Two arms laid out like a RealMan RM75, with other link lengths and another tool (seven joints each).
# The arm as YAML. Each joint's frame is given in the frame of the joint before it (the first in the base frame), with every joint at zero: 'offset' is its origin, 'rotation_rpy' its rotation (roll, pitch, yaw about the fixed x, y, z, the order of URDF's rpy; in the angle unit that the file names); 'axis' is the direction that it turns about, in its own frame. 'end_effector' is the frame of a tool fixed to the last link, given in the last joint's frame.
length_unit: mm
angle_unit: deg
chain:
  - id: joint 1
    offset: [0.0, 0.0, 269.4]
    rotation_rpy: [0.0, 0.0, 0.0]
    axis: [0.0, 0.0, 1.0]
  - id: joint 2
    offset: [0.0, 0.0, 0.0]
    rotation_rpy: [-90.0, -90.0, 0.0]
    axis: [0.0, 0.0, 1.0]
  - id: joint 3
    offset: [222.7, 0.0, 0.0]
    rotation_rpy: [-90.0, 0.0, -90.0]
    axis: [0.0, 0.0, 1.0]
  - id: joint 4
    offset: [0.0, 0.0, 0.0]
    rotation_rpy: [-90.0, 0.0, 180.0]
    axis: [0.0, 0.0, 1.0]
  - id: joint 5
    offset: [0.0, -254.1, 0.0]
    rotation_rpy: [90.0, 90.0, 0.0]
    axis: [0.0, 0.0, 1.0]
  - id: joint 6
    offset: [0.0, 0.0, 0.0]
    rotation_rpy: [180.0, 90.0, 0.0]
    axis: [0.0, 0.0, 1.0]
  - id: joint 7
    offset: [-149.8, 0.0, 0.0]
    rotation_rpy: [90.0, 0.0, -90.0]
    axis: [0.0, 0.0, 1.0]
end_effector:
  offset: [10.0, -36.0, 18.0]
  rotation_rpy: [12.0, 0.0, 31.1]
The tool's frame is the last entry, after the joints.
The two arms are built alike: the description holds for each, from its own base.
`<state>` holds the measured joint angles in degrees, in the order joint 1, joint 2, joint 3, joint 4, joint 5, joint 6, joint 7, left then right.
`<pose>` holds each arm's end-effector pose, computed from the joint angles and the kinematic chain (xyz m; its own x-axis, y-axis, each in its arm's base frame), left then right.
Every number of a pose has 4 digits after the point.
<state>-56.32 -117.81 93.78 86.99 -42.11 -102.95 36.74 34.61 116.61 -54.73 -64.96 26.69 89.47 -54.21</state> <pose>0.0361 0.3616 -0.0060 0.7511 -0.5023 -0.4284 -0.5746 -0.8169 -0.0498 0.2822 0.4117 0.1097 0.2829 -0.9519 -0.1175 -0.7637 -0.1495 -0.6280</pose>
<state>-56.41 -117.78 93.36 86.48 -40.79 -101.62 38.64 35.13 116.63 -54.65 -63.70 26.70 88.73 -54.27</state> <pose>0.0370 0.3685 -0.0044 0.7368 -0.5166 -0.4361 -0.5988 -0.7982 -0.0661 0.2830 0.4135 0.1058 0.2806 -0.9527 -0.1170 -0.7667 -0.1491 -0.6244</pose>
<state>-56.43 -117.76 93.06 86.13 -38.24 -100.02 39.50 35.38 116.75 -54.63 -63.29 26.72 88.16 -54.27</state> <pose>0.0364 0.3781 -0.0007 0.7240 -0.5109 -0.4634 -0.6152 -0.7822 -0.0987 0.2824 0.4152 0.1039 0.2829 -0.9515 -0.1211 -0.7677 -0.1490 -0.6233</pose>
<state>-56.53 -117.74 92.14 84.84 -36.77 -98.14 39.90 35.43 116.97 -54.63 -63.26 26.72 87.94 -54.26</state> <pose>0.0342 0.3889 0.0023 0.7307 -0.4906 -0.4747 -0.6111 -0.7801 -0.1344 0.2817 0.4156 0.1023 0.2843 -0.9508 -0.1228 -0.7690 -0.1497 -0.6214</pose>
